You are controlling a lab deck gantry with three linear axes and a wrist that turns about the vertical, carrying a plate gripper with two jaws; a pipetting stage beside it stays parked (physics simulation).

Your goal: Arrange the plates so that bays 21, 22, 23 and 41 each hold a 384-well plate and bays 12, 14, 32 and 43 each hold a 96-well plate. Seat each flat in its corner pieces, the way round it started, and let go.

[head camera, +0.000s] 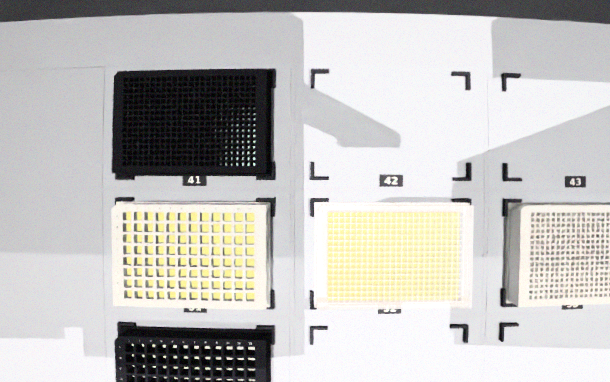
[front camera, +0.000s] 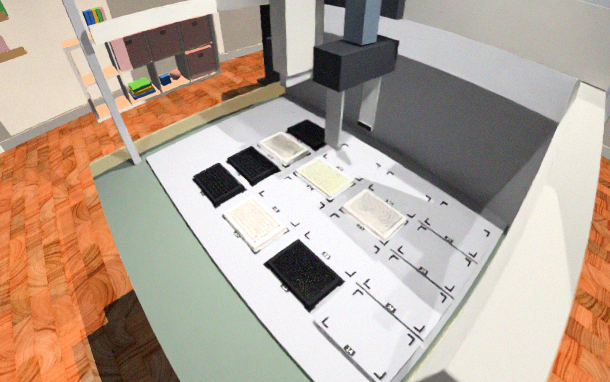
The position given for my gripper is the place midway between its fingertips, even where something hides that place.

I see my gripper point(front camera: 349, 135) and a bay 42 point(head camera: 360, 121).
The bay 42 shows as well in the front camera view point(front camera: 355, 164).
